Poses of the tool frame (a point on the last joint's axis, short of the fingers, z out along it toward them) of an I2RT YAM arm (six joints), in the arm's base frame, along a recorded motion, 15 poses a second.
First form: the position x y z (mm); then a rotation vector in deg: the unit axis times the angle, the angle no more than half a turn.
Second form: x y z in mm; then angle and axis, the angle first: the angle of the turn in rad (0 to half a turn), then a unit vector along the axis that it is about. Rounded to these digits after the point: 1 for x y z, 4 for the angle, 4 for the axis.
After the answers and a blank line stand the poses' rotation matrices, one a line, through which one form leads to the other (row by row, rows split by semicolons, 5 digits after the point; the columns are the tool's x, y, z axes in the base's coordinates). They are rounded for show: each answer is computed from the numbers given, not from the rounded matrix.
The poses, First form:
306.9 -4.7 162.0 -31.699 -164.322 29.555
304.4 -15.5 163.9 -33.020 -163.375 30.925
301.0 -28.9 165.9 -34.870 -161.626 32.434
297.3 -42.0 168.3 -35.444 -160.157 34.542
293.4 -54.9 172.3 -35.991 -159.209 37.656
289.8 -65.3 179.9 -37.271 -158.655 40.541
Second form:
306.9 -4.7 162.0 2.9660 -0.1865 -0.9669 0.1739
304.4 -15.5 163.9 2.9587 -0.1948 -0.9637 0.1824
301.0 -28.9 165.9 2.9408 -0.2069 -0.9592 0.1925
297.3 -42.0 168.3 2.9257 -0.2114 -0.9554 0.2061
293.4 -54.9 172.3 2.9237 -0.2149 -0.9504 0.2248
289.8 -65.3 179.9 2.9311 -0.2219 -0.9447 0.2414

-0.91558 0.32758 -0.23326; 0.38833 0.87092 -0.30116; 0.10450 -0.36632 -0.92460
-0.90808 0.33913 -0.24572; 0.40548 0.85875 -0.31327; 0.10477 -0.38410 -0.91733
-0.89512 0.35464 -0.27018; 0.43142 0.84184 -0.32430; 0.11244 -0.40685 -0.90655
-0.88841 0.35520 -0.29081; 0.44349 0.82769 -0.34388; 0.11855 -0.43448 -0.89285
-0.88511 0.35497 -0.30094; 0.45218 0.80890 -0.37579; 0.11003 -0.46870 -0.87648
-0.88051 0.36426 -0.30334; 0.46512 0.78732 -0.40471; 0.09141 -0.49744 -0.86267

